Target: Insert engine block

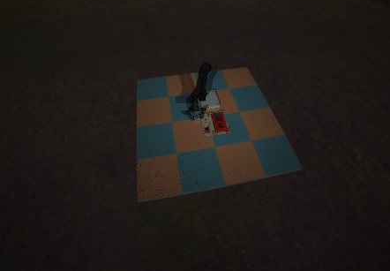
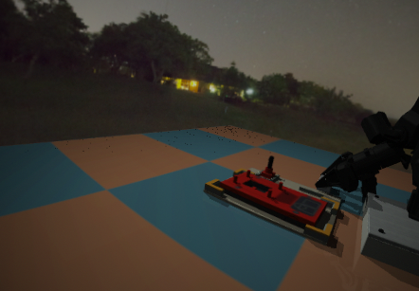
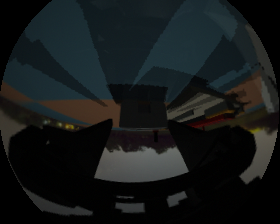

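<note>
Right now my gripper tip is 20 mm past the dark square block and 10 mm above it. Round my gripper tip: black upright post (110 mm ahead, 80 mm to the left, 20 mm above).
</note>
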